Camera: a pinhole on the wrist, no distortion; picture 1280 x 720 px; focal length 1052.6 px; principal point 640.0 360.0 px. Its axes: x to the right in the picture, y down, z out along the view. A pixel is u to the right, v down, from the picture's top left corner.
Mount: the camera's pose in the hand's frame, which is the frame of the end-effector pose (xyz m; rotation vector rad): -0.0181 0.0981 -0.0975 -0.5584 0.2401 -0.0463
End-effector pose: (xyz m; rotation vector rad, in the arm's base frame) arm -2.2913 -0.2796 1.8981 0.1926 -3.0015 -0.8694
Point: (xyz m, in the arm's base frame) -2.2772 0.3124 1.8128
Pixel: 257.9 439.7
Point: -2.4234 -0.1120 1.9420
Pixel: 1073.1 273.6
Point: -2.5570 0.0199 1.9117
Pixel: 1104.8 417.8
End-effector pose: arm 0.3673 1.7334 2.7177 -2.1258 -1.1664 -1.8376
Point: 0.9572 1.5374 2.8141
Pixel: 382.4 591.8
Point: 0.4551 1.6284 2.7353
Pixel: 183.5 79.1
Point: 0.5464 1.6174 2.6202
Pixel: outside the picture
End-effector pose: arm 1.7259 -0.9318 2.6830 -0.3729 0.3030 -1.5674
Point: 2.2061 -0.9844 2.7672
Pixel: 539.1 491.6
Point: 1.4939 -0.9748 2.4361
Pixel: behind the camera
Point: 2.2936 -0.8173 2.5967
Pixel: outside the picture
